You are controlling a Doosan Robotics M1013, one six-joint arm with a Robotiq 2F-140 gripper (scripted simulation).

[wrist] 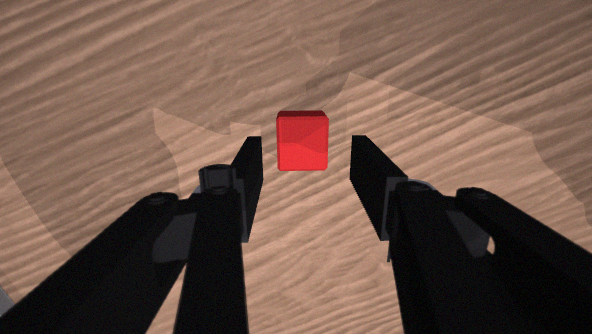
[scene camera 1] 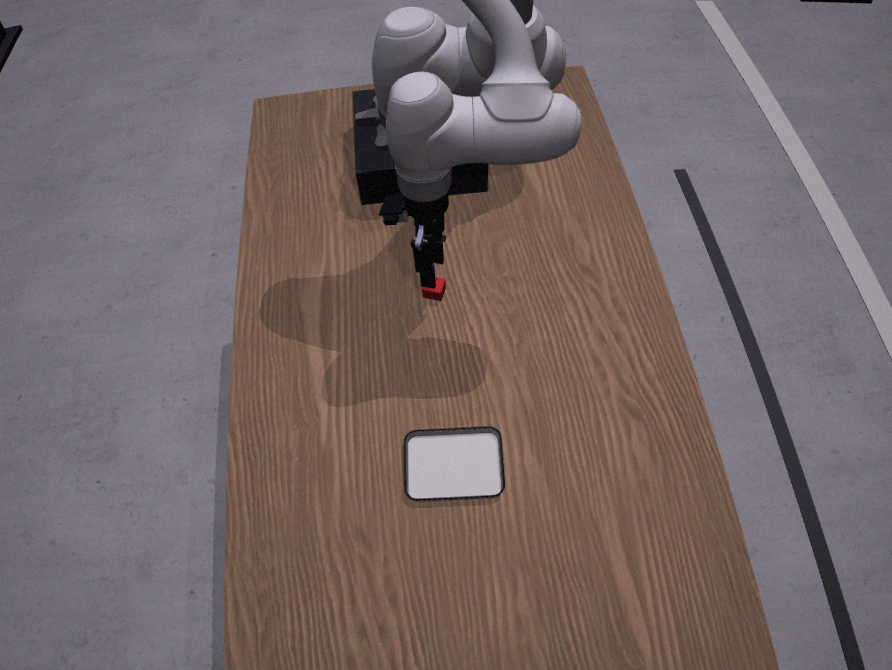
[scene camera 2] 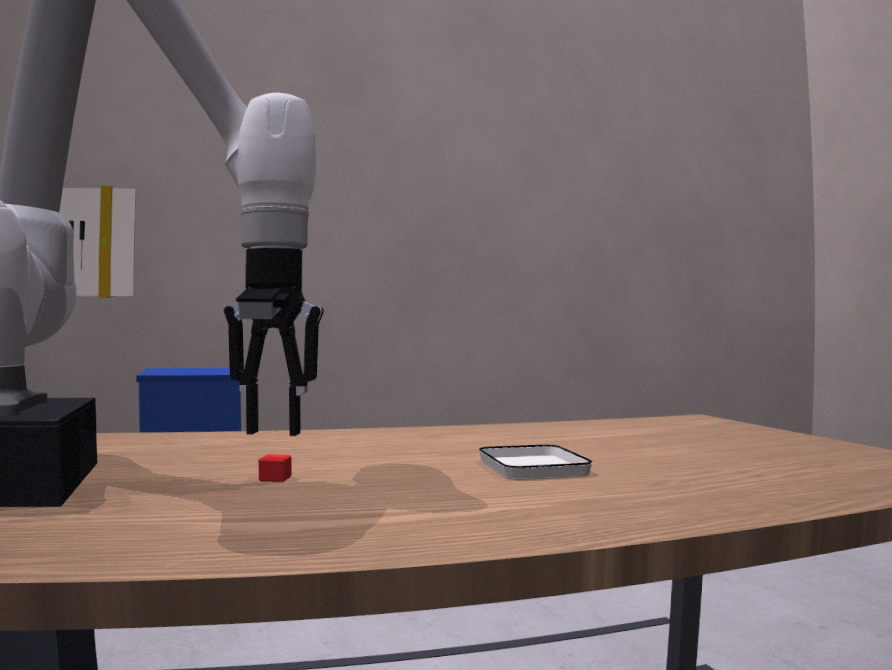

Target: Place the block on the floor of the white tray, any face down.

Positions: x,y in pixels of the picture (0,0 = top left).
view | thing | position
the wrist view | my gripper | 306,158
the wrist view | red block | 302,136
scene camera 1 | my gripper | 432,273
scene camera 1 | white tray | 451,462
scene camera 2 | my gripper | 273,433
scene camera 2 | red block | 272,468
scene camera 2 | white tray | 522,462
